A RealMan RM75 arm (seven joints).
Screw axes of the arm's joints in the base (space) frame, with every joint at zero. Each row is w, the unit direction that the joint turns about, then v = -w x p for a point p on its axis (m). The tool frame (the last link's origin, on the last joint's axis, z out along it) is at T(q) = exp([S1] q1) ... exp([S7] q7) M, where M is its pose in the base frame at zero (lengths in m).
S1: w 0 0 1 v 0.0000 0.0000 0.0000
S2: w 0 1 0 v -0.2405 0.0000 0.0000
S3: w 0 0 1 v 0.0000 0.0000 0.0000
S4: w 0 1 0 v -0.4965 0.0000 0.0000
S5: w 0 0 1 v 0.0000 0.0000 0.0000
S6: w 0 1 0 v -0.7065 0.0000 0.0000
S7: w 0 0 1 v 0.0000 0.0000 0.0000
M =
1 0 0 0.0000
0 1 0 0.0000
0 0 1 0.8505
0 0 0 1
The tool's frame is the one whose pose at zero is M.
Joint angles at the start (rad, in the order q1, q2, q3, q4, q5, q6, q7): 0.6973, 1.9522, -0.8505, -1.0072, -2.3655, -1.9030, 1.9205
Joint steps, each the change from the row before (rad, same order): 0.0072, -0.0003, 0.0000, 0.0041, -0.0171, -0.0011, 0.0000; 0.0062, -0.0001, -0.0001, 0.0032, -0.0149, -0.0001, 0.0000; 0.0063, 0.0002, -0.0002, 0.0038, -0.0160, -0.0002, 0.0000; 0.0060, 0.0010, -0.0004, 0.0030, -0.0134, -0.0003, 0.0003; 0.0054, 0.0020, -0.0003, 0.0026, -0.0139, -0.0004, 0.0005
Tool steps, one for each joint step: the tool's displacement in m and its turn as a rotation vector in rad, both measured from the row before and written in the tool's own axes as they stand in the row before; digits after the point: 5 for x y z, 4 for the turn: -0.00016, -0.00080, 0.00031, 0.0021, 0.0157, 0.0011; -0.00022, -0.00078, 0.00026, 0.0028, 0.0134, 0.0007; -0.00008, -0.00075, 0.00044, 0.0023, 0.0145, 0.0013; -0.00047, -0.00046, 0.00064, 0.0013, 0.0121, 0.0003; -0.00030, -0.00029, 0.00095, 0.0007, 0.0121, 0.0010
